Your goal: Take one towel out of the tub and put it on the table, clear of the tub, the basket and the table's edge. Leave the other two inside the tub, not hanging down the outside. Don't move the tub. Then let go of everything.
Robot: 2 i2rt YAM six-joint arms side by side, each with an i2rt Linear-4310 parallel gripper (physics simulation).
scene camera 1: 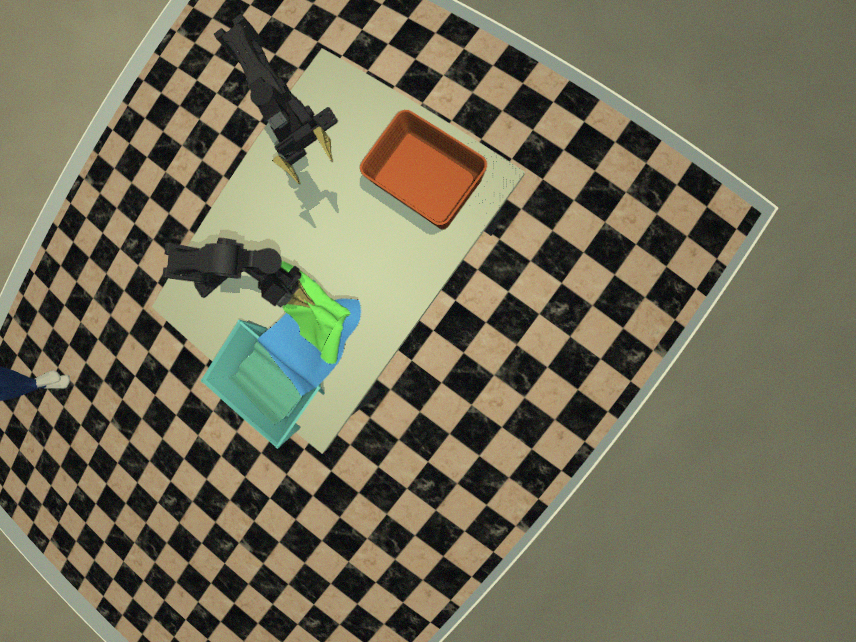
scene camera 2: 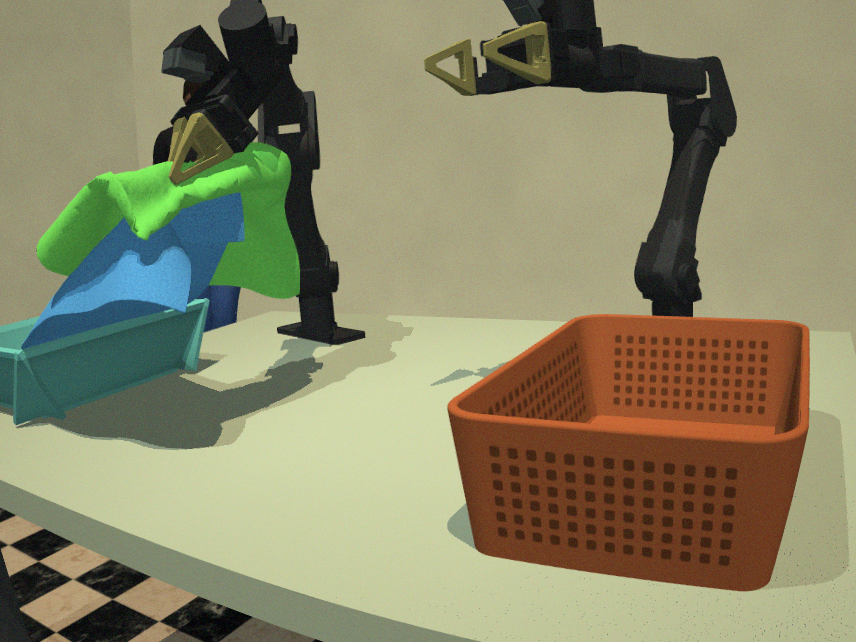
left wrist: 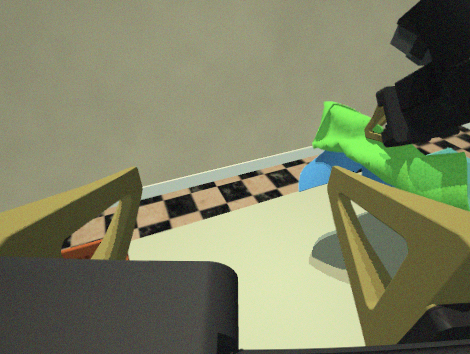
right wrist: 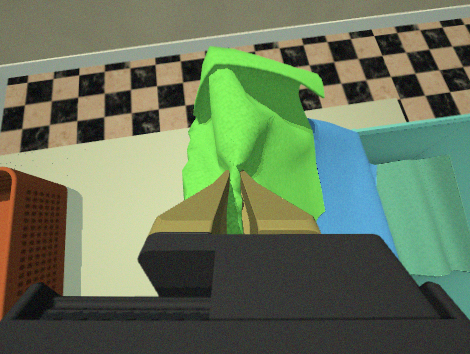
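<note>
My right gripper (scene camera 1: 308,304) (scene camera 2: 174,179) (right wrist: 235,177) is shut on the bright green towel (scene camera 1: 321,316) (scene camera 2: 259,255) (left wrist: 345,127) (right wrist: 285,170), which hangs in the air beside the teal tub (scene camera 1: 222,355) (scene camera 2: 124,364) (right wrist: 412,139). The blue towel (scene camera 1: 286,342) (scene camera 2: 145,279) (left wrist: 314,174) (right wrist: 345,175) slants up from the tub, over its rim, to beneath the green towel; where they touch is hidden. A pale teal towel (scene camera 1: 266,386) (right wrist: 420,215) lies inside the tub. My left gripper (scene camera 1: 315,171) (scene camera 2: 454,58) (left wrist: 234,177) is open and empty, high above the table.
An orange basket (scene camera 1: 425,169) (scene camera 2: 622,433) (left wrist: 82,248) (right wrist: 40,240) stands on the pale table (scene camera 1: 387,269) (scene camera 2: 345,469), at the upper right in scene camera 1. The tub stands near the table's lower end there. Part of a person (scene camera 1: 53,380) shows at that view's left edge.
</note>
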